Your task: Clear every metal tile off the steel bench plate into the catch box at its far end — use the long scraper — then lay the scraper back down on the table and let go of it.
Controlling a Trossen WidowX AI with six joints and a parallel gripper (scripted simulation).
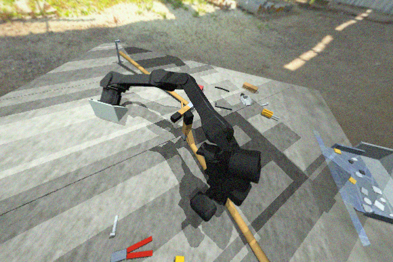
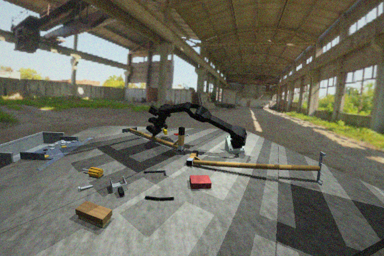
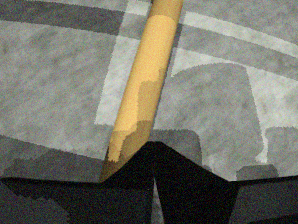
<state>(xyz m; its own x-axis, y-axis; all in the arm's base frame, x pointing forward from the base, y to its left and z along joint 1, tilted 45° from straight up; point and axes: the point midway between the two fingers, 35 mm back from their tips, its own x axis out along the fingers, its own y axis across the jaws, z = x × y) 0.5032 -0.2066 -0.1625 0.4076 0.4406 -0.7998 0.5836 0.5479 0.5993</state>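
Now: the long scraper 4 cm above my gripper tip, 1 cm to the left of it and 1 cm ahead of it. Round my gripper tip: red block: 57 cm to the left, 19 cm behind, 1 cm below; yellow level block: 18 cm to the right, 10 cm behind; yellow screwdriver: 48 cm to the left, 22 cm ahead.
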